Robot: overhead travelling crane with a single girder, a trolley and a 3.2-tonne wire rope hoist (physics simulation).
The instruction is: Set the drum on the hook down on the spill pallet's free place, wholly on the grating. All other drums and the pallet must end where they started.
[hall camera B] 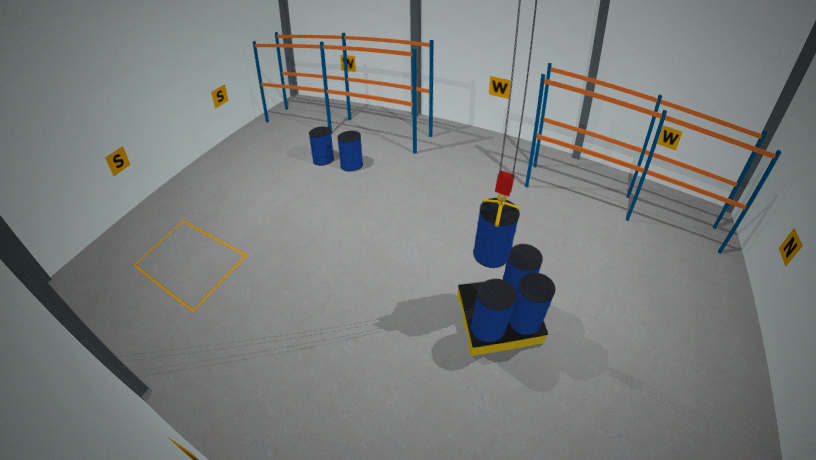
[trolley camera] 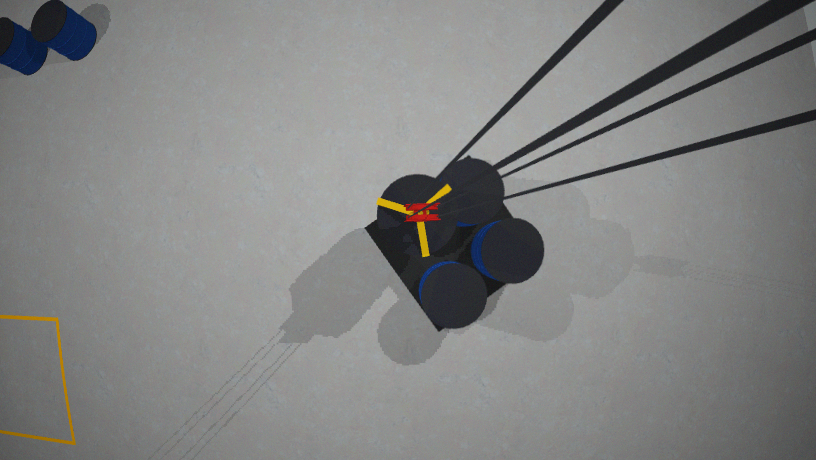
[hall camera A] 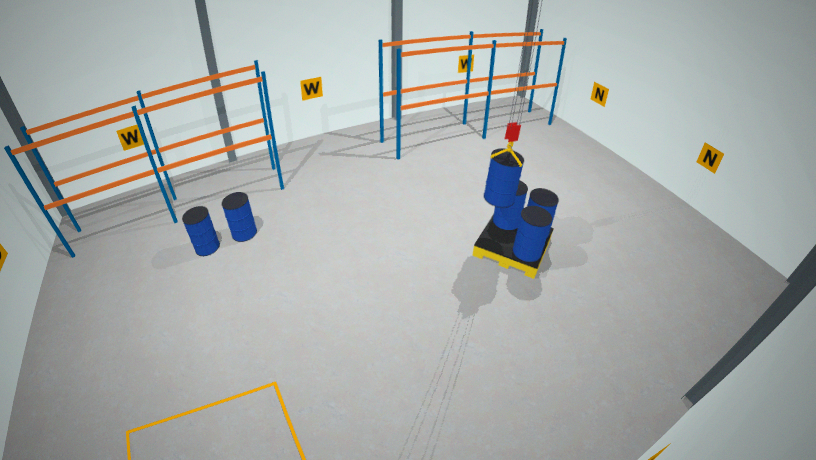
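Observation:
A blue drum (hall camera A: 502,181) (hall camera B: 494,240) (trolley camera: 400,188) hangs in my yellow grab (hall camera A: 507,153) (hall camera B: 500,206) (trolley camera: 421,212), which is shut on it below the red hook block (hall camera A: 512,132) (hall camera B: 504,183). The drum hangs above the spill pallet (hall camera A: 485,255) (hall camera B: 508,346) (trolley camera: 394,251), beside the free corner. In the trolley view it hides part of the grating and its lid reaches past the pallet's edge. Three drums stand on the pallet: one (hall camera A: 534,237) (hall camera B: 492,314) (trolley camera: 453,295), a second (hall camera A: 544,198) (hall camera B: 531,308) (trolley camera: 511,250) and a third (hall camera A: 506,217) (hall camera B: 524,260) (trolley camera: 474,188), closely beside or behind the hanging drum.
Two more drums, one (hall camera A: 201,234) (hall camera B: 321,148) and another (hall camera A: 240,220) (hall camera B: 350,153), stand on the floor near a rack (hall camera A: 153,154) (hall camera B: 414,114). A second rack (hall camera A: 398,114) (hall camera B: 645,165) stands by the same wall. A yellow outline (hall camera A: 200,407) (hall camera B: 162,287) (trolley camera: 65,380) is on the floor.

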